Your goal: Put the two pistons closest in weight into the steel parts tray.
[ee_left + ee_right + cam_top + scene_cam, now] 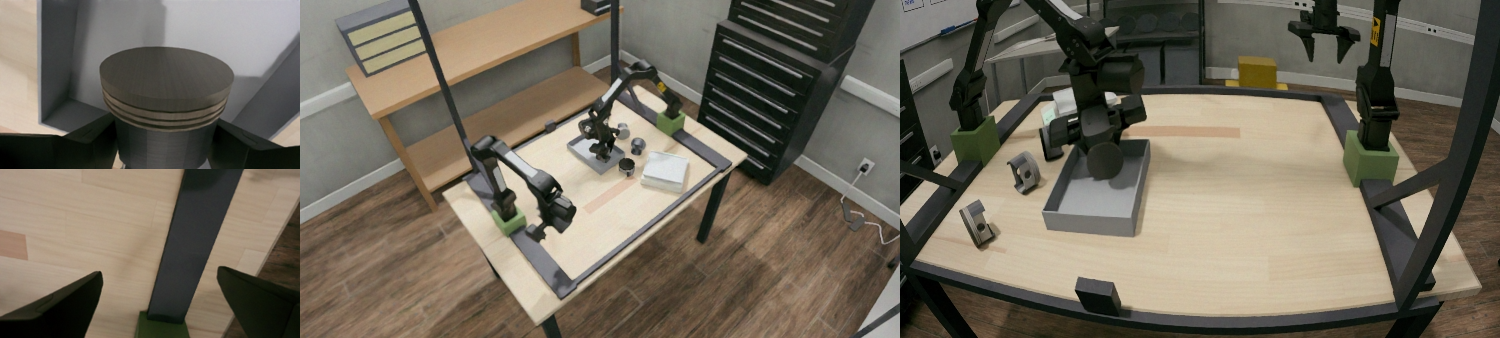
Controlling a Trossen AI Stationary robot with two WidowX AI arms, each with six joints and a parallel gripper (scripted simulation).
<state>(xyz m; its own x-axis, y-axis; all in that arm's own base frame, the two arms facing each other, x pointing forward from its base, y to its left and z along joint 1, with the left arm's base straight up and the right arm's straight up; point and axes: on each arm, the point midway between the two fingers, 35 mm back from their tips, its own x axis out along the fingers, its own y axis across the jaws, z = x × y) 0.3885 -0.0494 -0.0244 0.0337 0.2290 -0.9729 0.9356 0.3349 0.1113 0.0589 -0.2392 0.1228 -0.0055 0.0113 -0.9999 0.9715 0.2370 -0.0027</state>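
Observation:
My left gripper is now 70 mm past the steel parts tray, 60 mm above it and 10 mm to the left of it. Round my left hand: white scale: 240 mm ahead, 150 mm to the left, 30 mm below; then grey pan: 240 mm ahead, 140 mm to the left, 10 mm below.

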